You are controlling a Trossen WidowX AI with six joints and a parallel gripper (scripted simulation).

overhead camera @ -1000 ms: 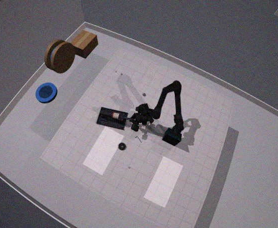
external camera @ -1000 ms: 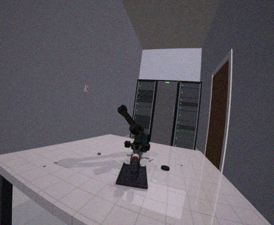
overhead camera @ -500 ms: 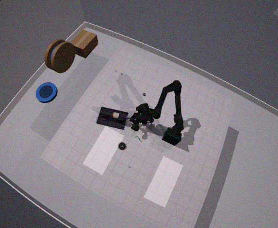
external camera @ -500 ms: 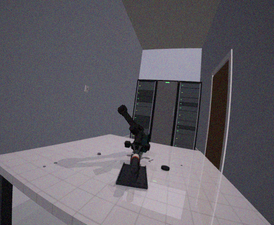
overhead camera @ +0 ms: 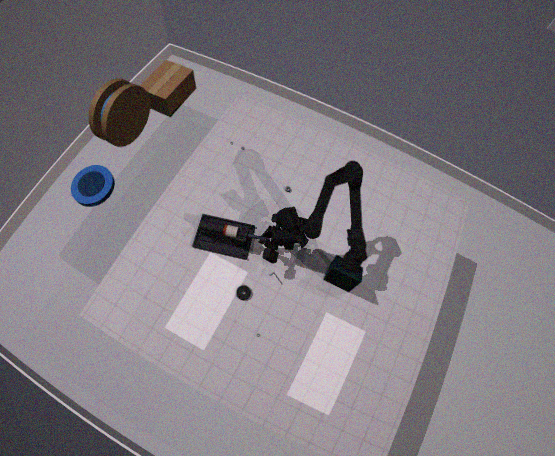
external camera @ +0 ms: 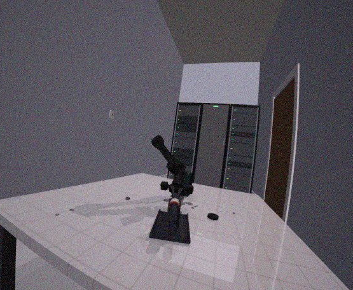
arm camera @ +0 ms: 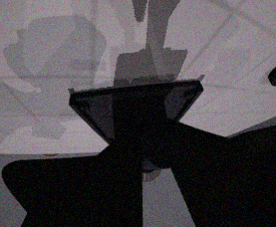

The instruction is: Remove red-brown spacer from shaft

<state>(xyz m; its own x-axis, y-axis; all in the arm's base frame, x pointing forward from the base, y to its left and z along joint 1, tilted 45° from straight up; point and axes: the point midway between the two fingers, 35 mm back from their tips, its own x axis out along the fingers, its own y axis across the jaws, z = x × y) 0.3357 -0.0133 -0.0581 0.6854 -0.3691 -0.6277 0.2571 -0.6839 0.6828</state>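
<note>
The grey shaft lies 60 mm ahead of my gripper tip, 20 mm to the left of it and 20 mm above it. From my gripper tip the other things lie so: dark fixture plate 150 mm ahead, 40 mm to the left, 10 mm below; then red-brown spacer 130 mm ahead, 40 mm to the left, 20 mm above; then bent key 120 mm behind, 90 mm to the left, 50 mm below.
</note>
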